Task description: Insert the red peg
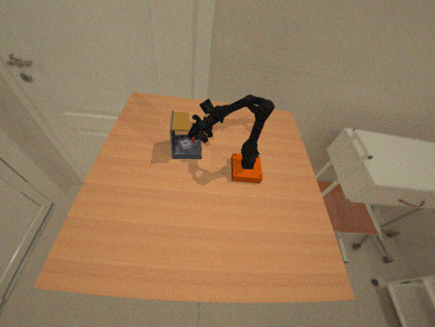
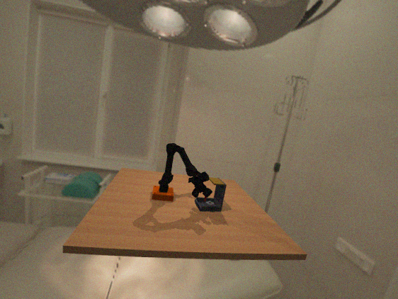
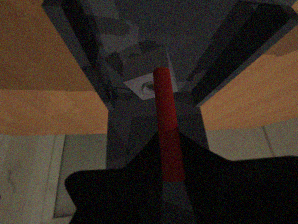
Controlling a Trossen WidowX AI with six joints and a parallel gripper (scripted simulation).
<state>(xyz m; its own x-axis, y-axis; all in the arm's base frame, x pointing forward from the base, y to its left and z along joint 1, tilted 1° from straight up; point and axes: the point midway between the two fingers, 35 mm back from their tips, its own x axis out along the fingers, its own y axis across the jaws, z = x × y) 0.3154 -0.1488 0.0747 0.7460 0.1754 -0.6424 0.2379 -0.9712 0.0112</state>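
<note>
Right now the yellow roof is 40 mm ahead of my gripper tip, 10 mm to the left of it and 120 mm above it. Round my gripper tip: red peg (30 mm behind, 10 mm to the right, 10 mm below).
</note>
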